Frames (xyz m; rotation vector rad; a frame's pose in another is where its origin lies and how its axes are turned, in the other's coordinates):
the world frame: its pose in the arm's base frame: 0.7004 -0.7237 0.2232 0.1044 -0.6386 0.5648
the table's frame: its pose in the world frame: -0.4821 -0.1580 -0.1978 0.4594 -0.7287 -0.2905
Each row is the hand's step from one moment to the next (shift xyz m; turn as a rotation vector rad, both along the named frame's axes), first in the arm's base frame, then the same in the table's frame.
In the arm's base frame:
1: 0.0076 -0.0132 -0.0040 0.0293 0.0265 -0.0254
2: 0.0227 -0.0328 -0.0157 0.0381 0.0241 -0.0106
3: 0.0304 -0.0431 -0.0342 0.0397 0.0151 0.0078
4: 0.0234 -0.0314 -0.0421 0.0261 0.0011 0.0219
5: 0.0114 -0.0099 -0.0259 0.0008 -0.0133 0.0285
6: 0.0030 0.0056 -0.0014 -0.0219 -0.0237 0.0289
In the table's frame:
1: 0.0014 -0.0151 0.0044 -0.0163 -0.0122 -0.0423
2: -0.0004 -0.0422 0.0077 0.0009 -0.0137 -0.0442
3: -0.0126 -0.0611 0.0078 0.0198 -0.0134 -0.0360
4: -0.0244 -0.0520 0.0025 0.0297 -0.0080 -0.0147
5: -0.0177 -0.0240 -0.0036 0.0284 0.0020 0.0134
6: -0.0010 0.0011 -0.0063 0.0218 0.0105 0.0359

